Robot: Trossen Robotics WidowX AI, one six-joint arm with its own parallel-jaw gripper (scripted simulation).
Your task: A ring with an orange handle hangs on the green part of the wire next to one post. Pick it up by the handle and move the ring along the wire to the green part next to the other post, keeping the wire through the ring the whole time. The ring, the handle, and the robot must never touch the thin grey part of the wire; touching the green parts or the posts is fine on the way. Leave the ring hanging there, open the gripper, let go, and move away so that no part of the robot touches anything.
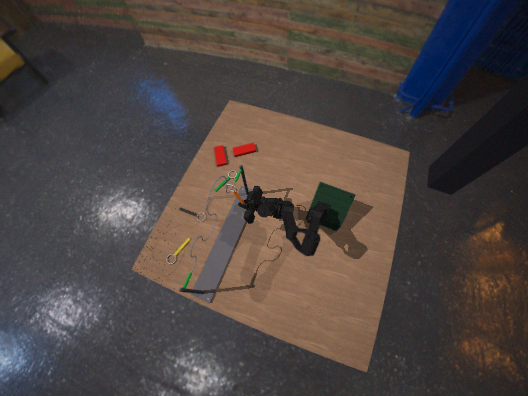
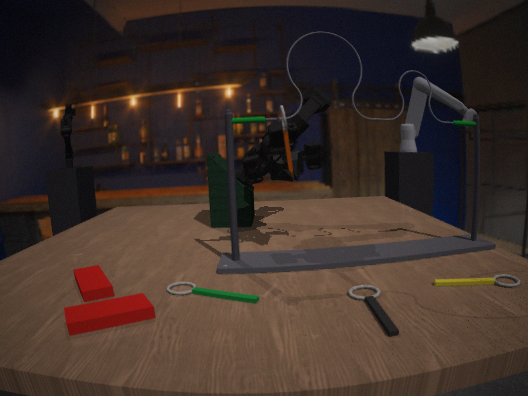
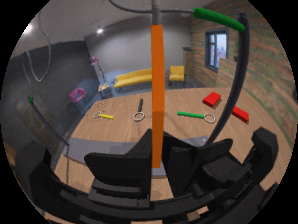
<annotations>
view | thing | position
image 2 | my gripper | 294, 178
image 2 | black-handled ring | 387, 324
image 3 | my gripper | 153, 131
</annotations>
